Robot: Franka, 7 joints.
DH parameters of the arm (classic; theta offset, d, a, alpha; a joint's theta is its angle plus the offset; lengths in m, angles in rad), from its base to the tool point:
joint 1: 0 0.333 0 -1.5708
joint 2: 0 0 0 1.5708
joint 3: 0 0.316 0.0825 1.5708
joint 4: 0 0 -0.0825 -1.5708
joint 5: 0 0.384 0 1.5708
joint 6: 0 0 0.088 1.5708
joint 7: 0 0.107 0 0
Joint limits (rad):
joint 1: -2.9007..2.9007
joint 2: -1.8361..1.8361
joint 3: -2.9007..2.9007
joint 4: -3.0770..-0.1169
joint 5: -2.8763..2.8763
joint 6: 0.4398..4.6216
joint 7: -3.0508..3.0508
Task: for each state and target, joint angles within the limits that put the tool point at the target. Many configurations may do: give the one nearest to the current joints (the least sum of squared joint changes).
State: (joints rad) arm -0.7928 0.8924 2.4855 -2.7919 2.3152 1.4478 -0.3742
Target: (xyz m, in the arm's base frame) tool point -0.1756 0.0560 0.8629
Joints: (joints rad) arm -0.1699 0.9363 2.9007 -2.2353 2.1914 1.3038 -0.3742
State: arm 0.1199 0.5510 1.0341 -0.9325 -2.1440 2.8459 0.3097
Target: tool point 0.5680 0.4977 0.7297
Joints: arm 0.3860 0.8739 1.0057 -0.5593 -2.1338 2.4747 0.3097
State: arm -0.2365 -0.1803 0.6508 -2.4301 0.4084 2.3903 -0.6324
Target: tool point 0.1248 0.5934 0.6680
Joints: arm 0.2089 -0.0488 1.1399 -1.7411 0.3853 2.5622 -0.6324
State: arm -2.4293 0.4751 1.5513 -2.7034 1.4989 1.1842 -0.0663
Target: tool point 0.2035 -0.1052 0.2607
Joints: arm -2.5859 0.3306 1.3559 -3.0505 1.3377 1.2135 -0.0663
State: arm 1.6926 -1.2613 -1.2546 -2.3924 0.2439 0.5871 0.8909
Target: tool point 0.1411 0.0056 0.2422
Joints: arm 1.6028 -1.1984 -1.9152 -2.7822 -0.2351 0.6746 0.8909
